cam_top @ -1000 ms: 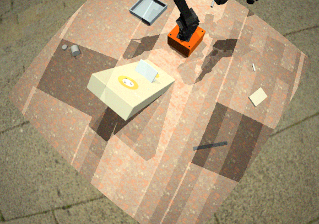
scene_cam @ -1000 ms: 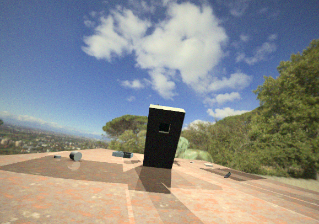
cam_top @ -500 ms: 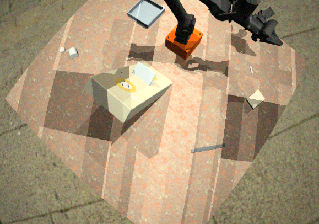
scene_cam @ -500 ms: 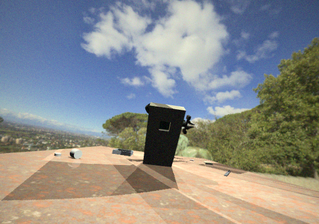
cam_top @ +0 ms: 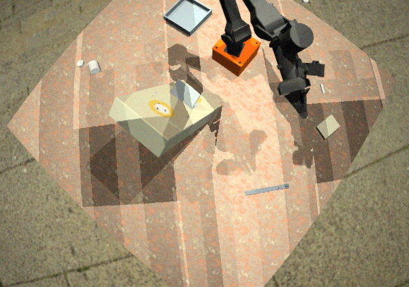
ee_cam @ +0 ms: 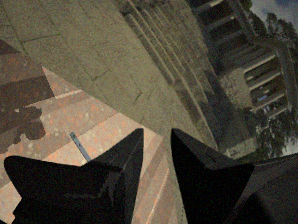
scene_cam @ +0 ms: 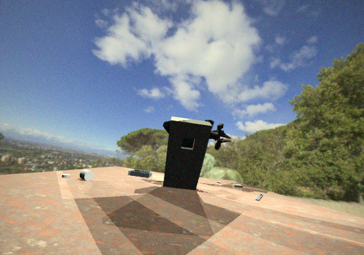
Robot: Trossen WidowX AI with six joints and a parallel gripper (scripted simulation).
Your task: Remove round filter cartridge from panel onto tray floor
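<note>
My gripper tip is now 140 mm short of the round filter cartridge, 360 mm to the left of it and 80 mm above it. From my gripper tip the other things lie so: white stick (290 mm behind, 110 mm to the left, 320 mm below); then blue-grey tray (340 mm behind, 540 mm to the right, 320 mm below); then cream service panel (100 mm ahead, 350 mm to the right, 150 mm below).
</note>
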